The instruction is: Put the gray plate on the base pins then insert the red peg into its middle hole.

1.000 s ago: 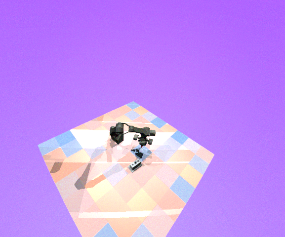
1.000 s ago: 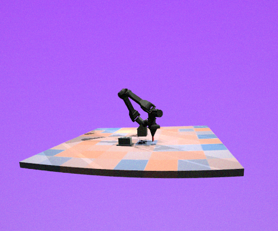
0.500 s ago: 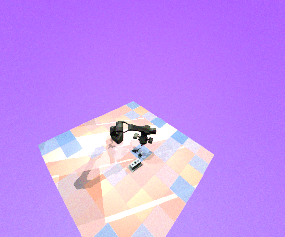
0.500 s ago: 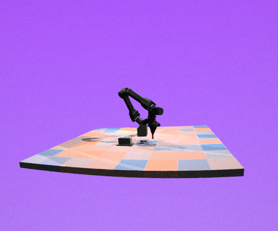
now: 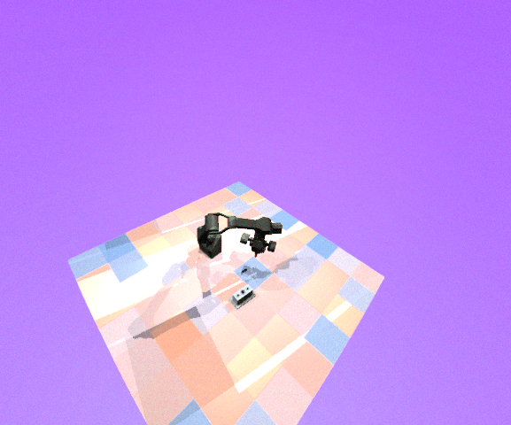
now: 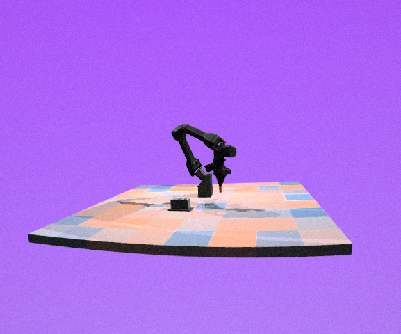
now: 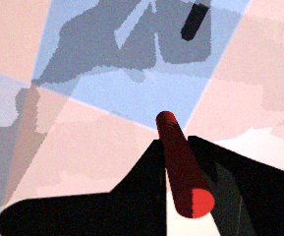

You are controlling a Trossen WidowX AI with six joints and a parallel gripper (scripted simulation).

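The gray plate lies 210 mm to the right of my gripper tip, 80 mm ahead of it and 60 mm below it. The rest, counted from my gripper tip: red peg right at my gripper tip.
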